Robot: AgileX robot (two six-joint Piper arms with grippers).
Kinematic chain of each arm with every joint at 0, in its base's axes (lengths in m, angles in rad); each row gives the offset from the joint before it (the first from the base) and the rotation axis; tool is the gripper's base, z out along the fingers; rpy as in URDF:
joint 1: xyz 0 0 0.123 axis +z
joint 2: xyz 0 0 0 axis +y
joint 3: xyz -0.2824 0 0.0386 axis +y
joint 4: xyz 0.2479 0 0.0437 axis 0.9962 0 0.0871
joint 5: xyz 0 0 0 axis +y
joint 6: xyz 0.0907 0 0.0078 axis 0.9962 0 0.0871
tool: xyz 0 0 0 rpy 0 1.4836 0
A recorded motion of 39 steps. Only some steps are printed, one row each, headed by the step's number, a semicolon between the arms.
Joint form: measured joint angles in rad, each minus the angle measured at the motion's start. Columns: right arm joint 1, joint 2, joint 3, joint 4, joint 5, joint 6; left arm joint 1, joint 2, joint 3, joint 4, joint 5, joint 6.
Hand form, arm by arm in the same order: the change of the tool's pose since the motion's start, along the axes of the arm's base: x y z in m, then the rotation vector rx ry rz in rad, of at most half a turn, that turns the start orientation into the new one. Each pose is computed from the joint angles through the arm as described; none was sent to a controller.
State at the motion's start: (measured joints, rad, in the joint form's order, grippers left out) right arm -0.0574 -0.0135 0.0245 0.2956 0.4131 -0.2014; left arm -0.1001 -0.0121 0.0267 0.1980 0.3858 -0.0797
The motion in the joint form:
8: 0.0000 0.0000 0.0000 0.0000 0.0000 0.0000; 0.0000 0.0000 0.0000 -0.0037 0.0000 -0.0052
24: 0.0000 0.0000 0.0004 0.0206 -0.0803 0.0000; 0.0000 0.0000 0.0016 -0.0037 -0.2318 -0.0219
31: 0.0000 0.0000 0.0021 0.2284 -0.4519 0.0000; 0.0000 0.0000 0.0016 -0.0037 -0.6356 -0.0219
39: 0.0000 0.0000 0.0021 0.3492 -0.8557 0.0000; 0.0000 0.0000 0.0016 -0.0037 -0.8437 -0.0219
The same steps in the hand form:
8: 0.0000 0.0000 0.0000 0.0000 0.0000 0.0000; 0.0000 -0.0001 0.0000 -0.0086 0.0005 0.0013
24: 0.0021 -0.0015 0.0067 0.0180 -0.0773 -0.0225; 0.0038 -0.0044 0.0197 -0.0445 -0.2236 -0.0411
31: 0.0041 -0.0126 0.0378 0.2133 -0.4262 -0.1631; -0.0011 -0.0110 0.0553 -0.0790 -0.6173 -0.1239
39: -0.0078 -0.0337 0.0652 0.3114 -0.7836 -0.3638; -0.0092 -0.0137 0.0722 -0.0966 -0.8202 -0.1666

